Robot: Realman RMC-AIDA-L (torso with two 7-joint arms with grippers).
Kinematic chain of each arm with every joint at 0, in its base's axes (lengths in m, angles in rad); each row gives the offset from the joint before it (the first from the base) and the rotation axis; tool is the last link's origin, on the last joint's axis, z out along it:
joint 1: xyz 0 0 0.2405 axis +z
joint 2: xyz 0 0 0 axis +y
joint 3: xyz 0 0 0.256 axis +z
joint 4: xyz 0 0 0 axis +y
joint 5: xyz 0 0 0.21 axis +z
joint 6: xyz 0 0 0 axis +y
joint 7: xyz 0 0 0.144 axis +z
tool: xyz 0 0 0
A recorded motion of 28 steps. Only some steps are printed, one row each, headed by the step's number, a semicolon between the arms.
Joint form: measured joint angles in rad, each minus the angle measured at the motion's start. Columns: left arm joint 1, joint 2, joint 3, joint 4, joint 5, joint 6, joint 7; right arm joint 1, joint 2, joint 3, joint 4, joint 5, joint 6, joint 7.
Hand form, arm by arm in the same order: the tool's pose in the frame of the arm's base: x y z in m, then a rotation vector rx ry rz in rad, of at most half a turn. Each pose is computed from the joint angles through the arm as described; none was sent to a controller.
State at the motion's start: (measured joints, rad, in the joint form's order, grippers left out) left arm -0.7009 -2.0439 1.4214 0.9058 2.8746 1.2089 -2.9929; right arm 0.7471 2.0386 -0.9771 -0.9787 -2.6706 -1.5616 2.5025
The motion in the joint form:
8: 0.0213 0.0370 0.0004 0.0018 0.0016 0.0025 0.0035; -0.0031 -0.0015 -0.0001 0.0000 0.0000 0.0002 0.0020
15: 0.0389 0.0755 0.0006 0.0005 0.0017 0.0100 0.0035; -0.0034 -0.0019 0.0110 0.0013 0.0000 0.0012 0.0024
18: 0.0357 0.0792 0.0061 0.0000 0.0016 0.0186 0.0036; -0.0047 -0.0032 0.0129 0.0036 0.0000 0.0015 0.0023
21: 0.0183 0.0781 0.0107 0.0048 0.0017 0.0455 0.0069; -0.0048 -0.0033 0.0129 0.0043 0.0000 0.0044 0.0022
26: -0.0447 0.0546 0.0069 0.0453 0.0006 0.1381 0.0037; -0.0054 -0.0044 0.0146 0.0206 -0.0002 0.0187 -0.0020
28: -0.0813 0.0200 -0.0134 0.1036 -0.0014 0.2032 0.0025; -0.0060 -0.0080 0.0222 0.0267 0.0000 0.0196 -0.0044
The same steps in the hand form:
8: -0.2793 0.3918 0.0065 -1.9762 -1.3009 0.6418; 0.2340 0.3820 0.0280 -2.4453 1.3657 -0.3814
15: -0.2936 0.3909 0.0242 -1.9306 -1.3094 0.6675; 0.2349 0.3823 0.0292 -2.4387 1.3753 -0.3691
18: -0.2933 0.3908 0.0252 -1.9315 -1.3063 0.6802; 0.2360 0.3821 0.0296 -2.4361 1.3800 -0.3687
21: -0.2861 0.3925 0.0243 -1.9478 -1.2960 0.6988; 0.2362 0.3824 0.0296 -2.4344 1.3789 -0.3672
26: -0.2513 0.3986 0.0165 -2.0101 -1.2721 0.7142; 0.2393 0.3826 0.0280 -2.4297 1.3843 -0.3657
28: -0.2204 0.4002 0.0080 -2.0694 -1.2568 0.6861; 0.2413 0.3827 0.0294 -2.4248 1.3924 -0.3612

